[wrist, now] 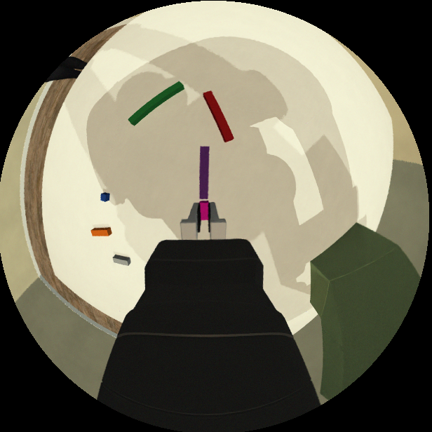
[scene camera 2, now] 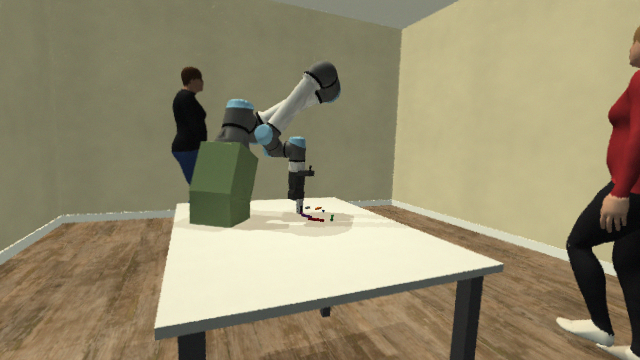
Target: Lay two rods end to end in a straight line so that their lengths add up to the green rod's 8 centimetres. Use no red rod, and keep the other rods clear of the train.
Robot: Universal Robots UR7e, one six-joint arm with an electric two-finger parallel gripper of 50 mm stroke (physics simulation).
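Places are measured from the arm's base along level axes (x ahead, y left, z up), in centimetres.
Pixels of known places: gripper, fingertip midpoint: (scene camera 2: 299, 213); arm's base, link origin: (scene camera 2: 231, 150).
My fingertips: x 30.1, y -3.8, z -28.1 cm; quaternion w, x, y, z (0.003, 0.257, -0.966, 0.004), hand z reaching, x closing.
Observation:
Ahead of a thing's pixels: the offset from my fingertips to its top centre. Level surfaces: height alone.
My gripper (scene camera 2: 299, 211) (wrist: 204, 211) is shut on a magenta rod (wrist: 204, 209), low over the table. A purple rod {dx +2.2, dy -3.9, dz +0.0 cm} (scene camera 2: 306, 215) (wrist: 204, 172) lies straight ahead of the fingertips in the wrist view, in line with the magenta rod. Their facing ends look very close; whether they touch, and whether the magenta rod rests on the table, I cannot tell. The green rod {dx +12.4, dy -9.3, dz +0.0 cm} (scene camera 2: 332, 218) (wrist: 156, 104) lies slanted, farther ahead on the left in the wrist view. A red rod {dx +4.4, dy -10.9, dz +0.0 cm} (scene camera 2: 315, 219) (wrist: 218, 116) lies slanted beyond the purple rod's far end, apart from it.
A blue block {dx +13.5, dy +4.9, dz +0.0 cm} (scene camera 2: 323, 211) (wrist: 105, 197), an orange rod {dx +13.0, dy +10.8, dz +0.0 cm} (scene camera 2: 318, 208) (wrist: 101, 232) and a grey rod {dx +8.1, dy +13.7, dz +0.0 cm} (scene camera 2: 307, 207) (wrist: 121, 260) lie left of the gripper in the wrist view. The green robot pedestal (scene camera 2: 220, 185) (wrist: 370, 300) stands on the table {dz -1.0 cm} (scene camera 2: 300, 265). Two people stand in the room.

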